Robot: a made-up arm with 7 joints. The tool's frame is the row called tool.
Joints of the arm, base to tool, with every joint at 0 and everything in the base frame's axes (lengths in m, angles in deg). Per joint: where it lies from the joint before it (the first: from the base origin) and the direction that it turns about. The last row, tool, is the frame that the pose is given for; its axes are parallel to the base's.
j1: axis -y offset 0 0.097 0
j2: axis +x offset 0 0.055 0
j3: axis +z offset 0 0 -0.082
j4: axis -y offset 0 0 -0.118
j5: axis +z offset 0 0 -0.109
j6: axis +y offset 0 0 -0.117
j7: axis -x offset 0 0 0
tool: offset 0 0 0
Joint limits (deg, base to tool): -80..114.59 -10..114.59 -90..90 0..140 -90..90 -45..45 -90..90
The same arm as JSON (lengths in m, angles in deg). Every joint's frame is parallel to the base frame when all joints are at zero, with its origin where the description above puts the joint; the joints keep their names.
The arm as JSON. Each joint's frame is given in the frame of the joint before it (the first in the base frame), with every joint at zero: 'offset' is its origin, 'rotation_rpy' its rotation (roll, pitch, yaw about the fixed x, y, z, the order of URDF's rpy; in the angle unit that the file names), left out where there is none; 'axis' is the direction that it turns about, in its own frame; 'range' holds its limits. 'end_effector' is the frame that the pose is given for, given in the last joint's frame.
{
  "length_unit": "m",
  "angle_unit": "deg",
  "chain": [
    {
      "id": "j1",
      "offset": [
        0.0,
        0.097,
        0.0
      ],
      "axis": [
        0.0,
        -1.0,
        0.0
      ],
      "range": [
        -80.0,
        114.59
      ]
    },
    {
      "id": "j2",
      "offset": [
        0.0,
        0.055,
        0.0
      ],
      "axis": [
        1.0,
        0.0,
        0.0
      ],
      "range": [
        -10.0,
        114.59
      ]
    },
    {
      "id": "j3",
      "offset": [
        0.0,
        0.0,
        -0.082
      ],
      "axis": [
        0.0,
        0.0,
        1.0
      ],
      "range": [
        -90.0,
        90.0
      ]
    },
    {
      "id": "j4",
      "offset": [
        0.0,
        0.0,
        -0.118
      ],
      "axis": [
        0.0,
        -1.0,
        0.0
      ],
      "range": [
        0.0,
        140.0
      ]
    },
    {
      "id": "j5",
      "offset": [
        0.0,
        0.0,
        -0.109
      ],
      "axis": [
        0.0,
        0.0,
        1.0
      ],
      "range": [
        -90.0,
        90.0
      ]
    },
    {
      "id": "j6",
      "offset": [
        0.0,
        0.0,
        -0.117
      ],
      "axis": [
        0.0,
        1.0,
        0.0
      ],
      "range": [
        -45.0,
        45.0
      ]
    },
    {
      "id": "j7",
      "offset": [
        0.0,
        0.0,
        0.0
      ],
      "axis": [
        -1.0,
        0.0,
        0.0
      ],
      "range": [
        -90.0,
        90.0
      ]
    }
  ],
  "end_effector": {
    "offset": [
      0.0,
      0.0,
      0.0
    ]
  }
}

